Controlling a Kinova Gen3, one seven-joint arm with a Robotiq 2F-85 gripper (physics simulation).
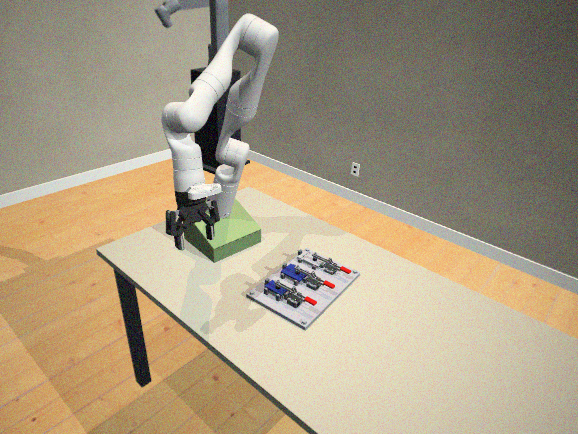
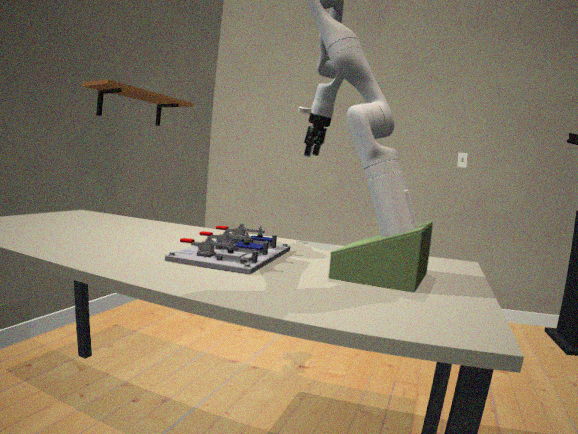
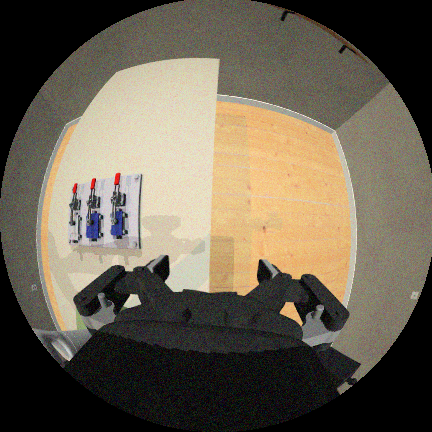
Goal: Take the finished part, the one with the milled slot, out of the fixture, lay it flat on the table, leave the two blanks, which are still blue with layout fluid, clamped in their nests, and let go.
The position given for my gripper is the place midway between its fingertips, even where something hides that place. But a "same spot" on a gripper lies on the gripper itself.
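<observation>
I can see my gripper in image 1, in image 3 and in image 2 [311,155]. On my gripper, [image 1: 185,222] and [image 3: 275,288] are the same spot.
</observation>
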